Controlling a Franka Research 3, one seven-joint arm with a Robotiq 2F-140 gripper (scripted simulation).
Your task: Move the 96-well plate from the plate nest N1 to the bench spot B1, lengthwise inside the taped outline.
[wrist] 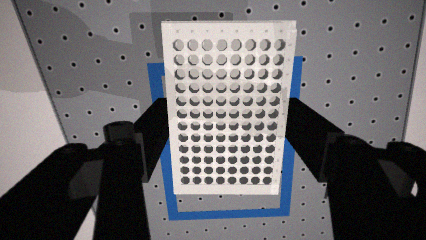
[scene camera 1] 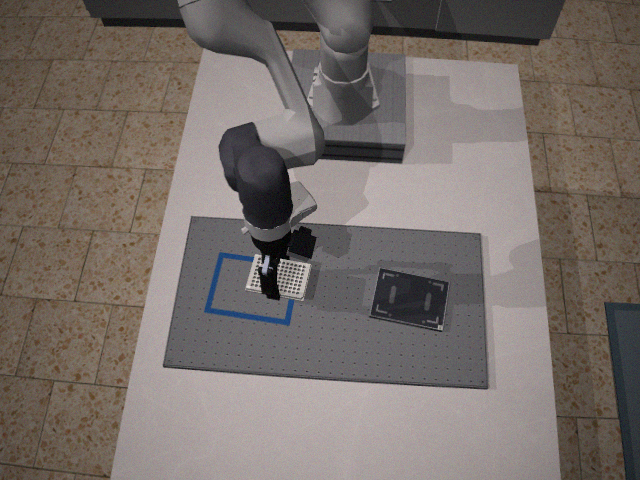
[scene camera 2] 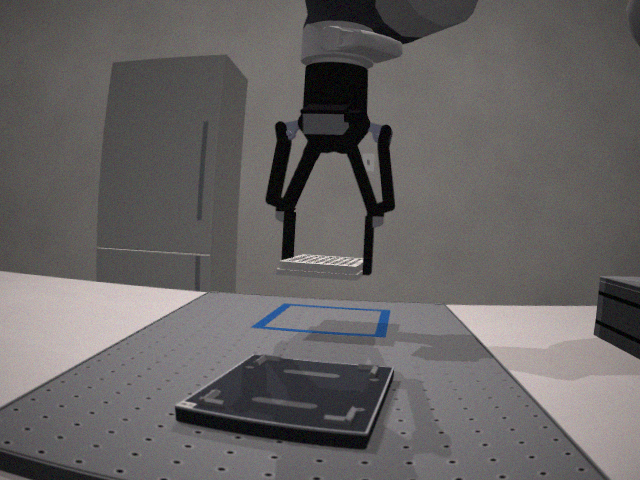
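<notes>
The gripper appears in the pictures, with the wrist view and scene camera 1 showing it as well. A white 96-well plate can be seen too, and so can a black plate nest.
</notes>
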